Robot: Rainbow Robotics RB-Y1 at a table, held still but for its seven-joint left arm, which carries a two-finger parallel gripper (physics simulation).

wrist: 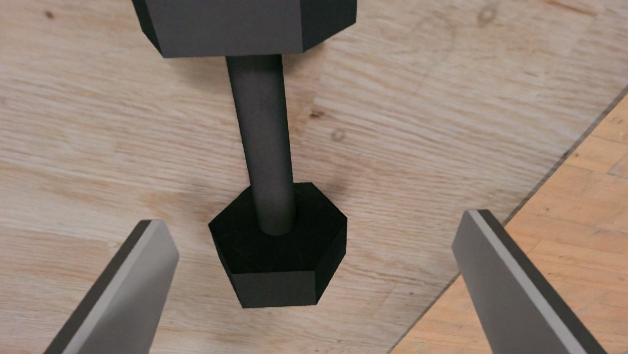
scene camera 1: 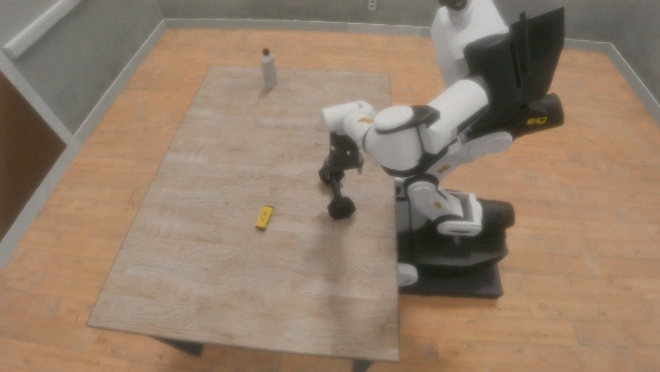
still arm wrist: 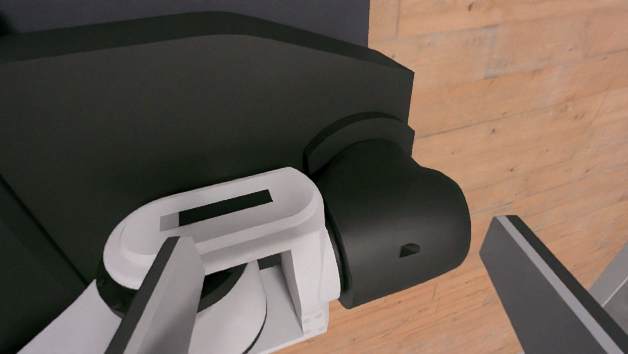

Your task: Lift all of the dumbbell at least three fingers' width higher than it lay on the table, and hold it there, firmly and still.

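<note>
The black dumbbell (scene camera 1: 336, 189) (wrist: 267, 145) lies on the wooden table (scene camera 1: 225, 280) (wrist: 100, 125), with a hexagonal head at each end of its bar. My gripper (scene camera 1: 344, 170) (wrist: 316, 218) is open and points down over the head farther from the scene camera. In the wrist view that head shows between the two fingers, with a wide gap on each side, and the other head is cut off by the top edge. The fingers do not touch the dumbbell. In scene camera 1 part of the farther head is hidden behind the gripper.
A yellow box (scene camera 1: 264, 218) lies on the table left of the dumbbell in scene camera 1. A grey bottle (scene camera 1: 269, 71) with a dark cap stands near the far edge. The robot's base (scene camera 1: 450, 280) stands beside the table's right edge. The still arm wrist view shows the robot's black body (still arm wrist: 200, 110).
</note>
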